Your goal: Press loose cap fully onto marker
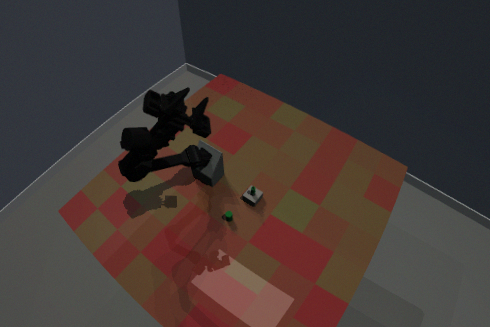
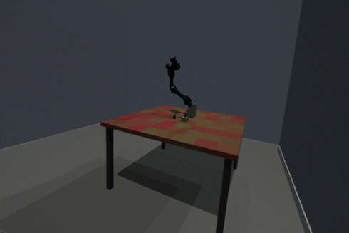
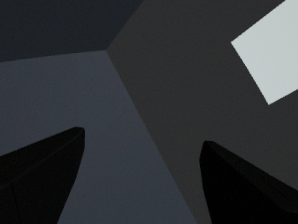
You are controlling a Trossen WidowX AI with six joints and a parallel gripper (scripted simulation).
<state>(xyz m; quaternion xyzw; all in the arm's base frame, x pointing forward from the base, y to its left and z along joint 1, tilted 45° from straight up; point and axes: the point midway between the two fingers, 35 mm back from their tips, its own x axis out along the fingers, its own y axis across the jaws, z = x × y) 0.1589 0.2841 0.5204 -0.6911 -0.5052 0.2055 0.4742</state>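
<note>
The dark green cap lies 68 cm below my gripper tip, 4 cm to the left of it and 2 cm ahead of it. The rest, counted from my gripper tip: holder block (69 cm below, 19 cm to the left, 3 cm ahead).
</note>
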